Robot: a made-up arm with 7 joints. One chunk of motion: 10 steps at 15 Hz.
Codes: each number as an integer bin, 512 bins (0 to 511) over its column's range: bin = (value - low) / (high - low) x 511, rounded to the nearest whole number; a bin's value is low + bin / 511 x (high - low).
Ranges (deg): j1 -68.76..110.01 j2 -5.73..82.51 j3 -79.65..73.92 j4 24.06..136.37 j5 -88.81..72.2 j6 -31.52..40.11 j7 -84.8..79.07
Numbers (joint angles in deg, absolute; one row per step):
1: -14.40 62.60 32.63 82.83 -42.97 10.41 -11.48
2: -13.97 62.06 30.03 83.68 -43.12 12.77 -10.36
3: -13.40 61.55 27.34 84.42 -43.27 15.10 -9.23
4: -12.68 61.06 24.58 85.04 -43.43 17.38 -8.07
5: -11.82 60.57 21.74 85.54 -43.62 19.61 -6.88
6: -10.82 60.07 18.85 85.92 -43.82 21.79 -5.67
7: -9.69 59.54 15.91 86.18 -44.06 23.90 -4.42
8: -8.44 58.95 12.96 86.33 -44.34 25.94 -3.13
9: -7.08 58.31 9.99 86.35 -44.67 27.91 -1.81
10: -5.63 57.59 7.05 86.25 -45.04 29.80 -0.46
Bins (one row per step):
1: 155 396 374 267 145 299 229
2: 157 393 365 271 145 316 232
3: 158 390 356 275 145 333 236
4: 160 387 347 277 144 349 239
5: 163 384 337 280 143 365 243
6: 166 381 328 281 143 380 247
7: 169 378 318 283 142 395 251
8: 172 375 308 283 141 410 255
9: 176 371 298 283 140 424 259
10: 180 367 288 283 139 437 263

